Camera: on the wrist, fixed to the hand. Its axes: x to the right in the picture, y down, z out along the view.
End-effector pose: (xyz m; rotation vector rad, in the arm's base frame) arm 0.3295 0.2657 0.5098 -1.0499 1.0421 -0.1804
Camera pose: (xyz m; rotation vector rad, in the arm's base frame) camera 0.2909 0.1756 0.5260 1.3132 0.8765 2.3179
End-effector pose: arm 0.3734 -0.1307 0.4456 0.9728 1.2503 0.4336
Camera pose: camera 0.2908 -0.1095 0.3946 -1.7307 1.7002 -1.6951
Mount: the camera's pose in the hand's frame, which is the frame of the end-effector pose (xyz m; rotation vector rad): 0.0209 -0.0476 -0.0847 -0.0242 0.6349 -3.0399
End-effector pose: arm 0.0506 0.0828 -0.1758 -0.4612 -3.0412 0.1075
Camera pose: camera 0.0229 0.0487 -0.0866 2.6239 -0.4338 -0.1889
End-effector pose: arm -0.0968 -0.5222 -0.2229 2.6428 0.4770 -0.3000
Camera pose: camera -0.0844 -0.4377 -0.1722 0.3806 -2.8553 0.0546
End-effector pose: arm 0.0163 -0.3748 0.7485 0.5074 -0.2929 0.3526
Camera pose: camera 0.0696 -0.3644 0.6653 0.2835 1.1968 -2.4072
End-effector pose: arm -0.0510 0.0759 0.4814 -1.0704 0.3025 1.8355
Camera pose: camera 0.0307 0.0619 0.4267 -0.6343 -0.7417 -1.2009
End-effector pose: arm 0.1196 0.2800 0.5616 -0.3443 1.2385 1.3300
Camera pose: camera 0.1152 0.2099 0.4913 -1.5934 -0.0425 -1.4877
